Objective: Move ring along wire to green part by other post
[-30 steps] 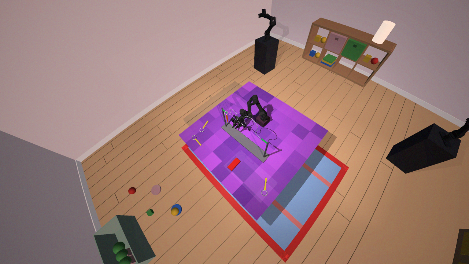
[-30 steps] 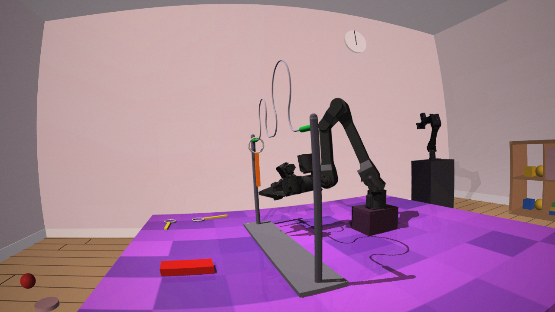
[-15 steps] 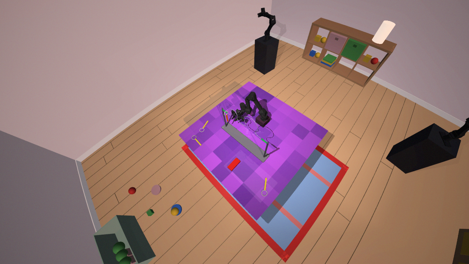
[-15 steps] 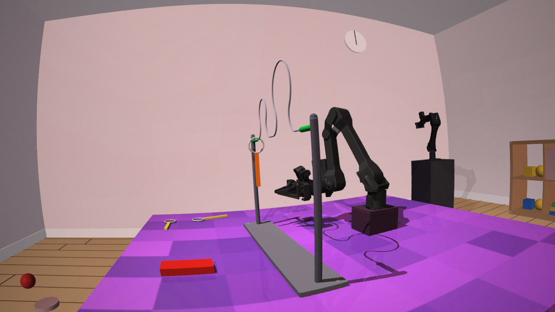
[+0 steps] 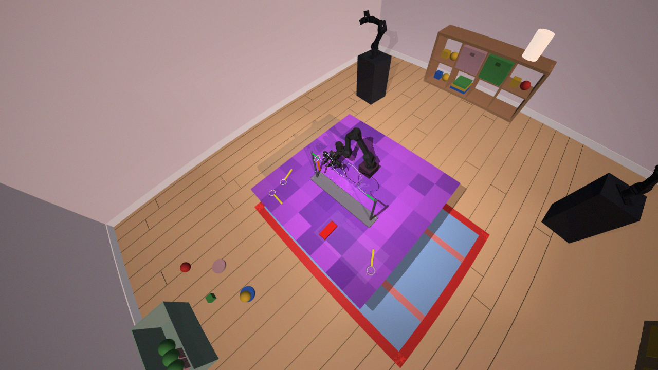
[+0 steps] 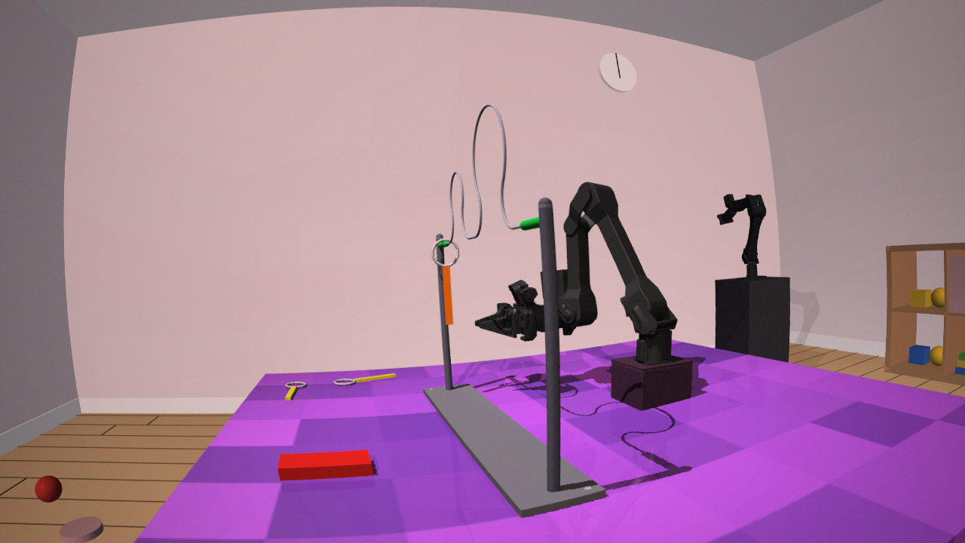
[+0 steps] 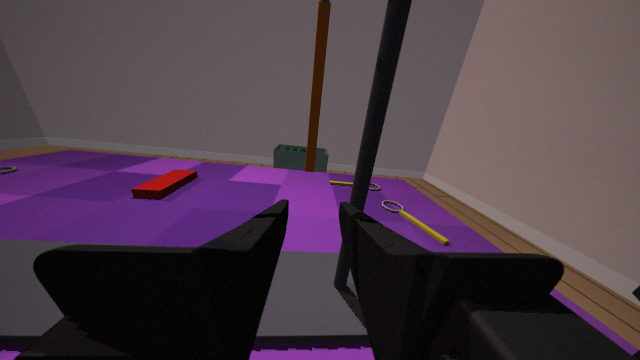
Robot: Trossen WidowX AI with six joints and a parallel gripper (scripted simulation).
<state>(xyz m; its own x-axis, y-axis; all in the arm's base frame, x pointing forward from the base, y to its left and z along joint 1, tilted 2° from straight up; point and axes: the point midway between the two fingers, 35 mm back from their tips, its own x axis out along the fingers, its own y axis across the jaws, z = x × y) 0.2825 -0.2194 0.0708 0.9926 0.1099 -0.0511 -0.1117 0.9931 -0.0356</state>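
Right now my gripper tip is 60 mm short of the ring with orange handle, 10 mm to the right of it and 110 mm below it. Round my gripper tip: red block 290 mm ahead, 400 mm to the left, 150 mm below.
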